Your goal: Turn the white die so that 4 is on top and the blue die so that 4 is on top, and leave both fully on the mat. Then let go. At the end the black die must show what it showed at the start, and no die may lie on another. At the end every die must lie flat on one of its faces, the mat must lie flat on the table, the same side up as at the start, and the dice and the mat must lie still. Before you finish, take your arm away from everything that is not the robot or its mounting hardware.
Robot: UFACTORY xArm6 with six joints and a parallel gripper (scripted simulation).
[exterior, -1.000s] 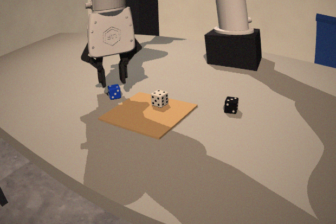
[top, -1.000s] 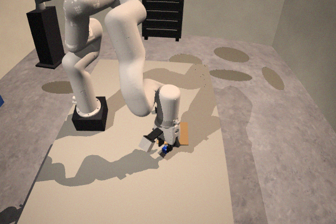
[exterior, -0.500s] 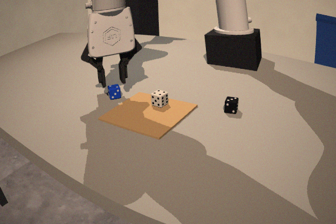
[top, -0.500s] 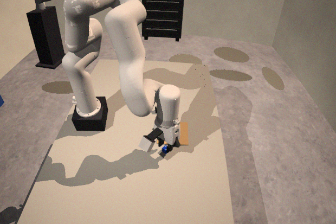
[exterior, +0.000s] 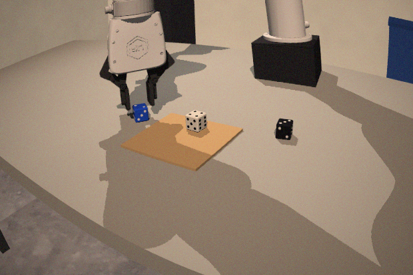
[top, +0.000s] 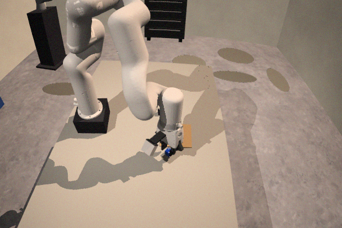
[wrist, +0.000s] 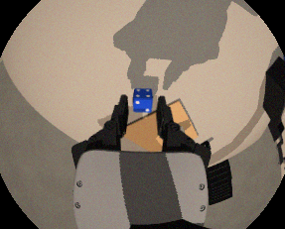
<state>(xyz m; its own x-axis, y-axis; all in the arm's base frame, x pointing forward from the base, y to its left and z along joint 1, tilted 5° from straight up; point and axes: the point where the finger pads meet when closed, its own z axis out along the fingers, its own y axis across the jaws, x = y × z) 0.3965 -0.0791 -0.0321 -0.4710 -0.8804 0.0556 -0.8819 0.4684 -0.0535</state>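
My hand is 3 cm above the blue die. Round my hand: white die (11 cm to the left, 3 cm below, 3 cm behind); then orange mat (12 cm to the left, 4 cm below, 1 cm ahead); then black die (24 cm to the left, 9 cm behind, 3 cm below).
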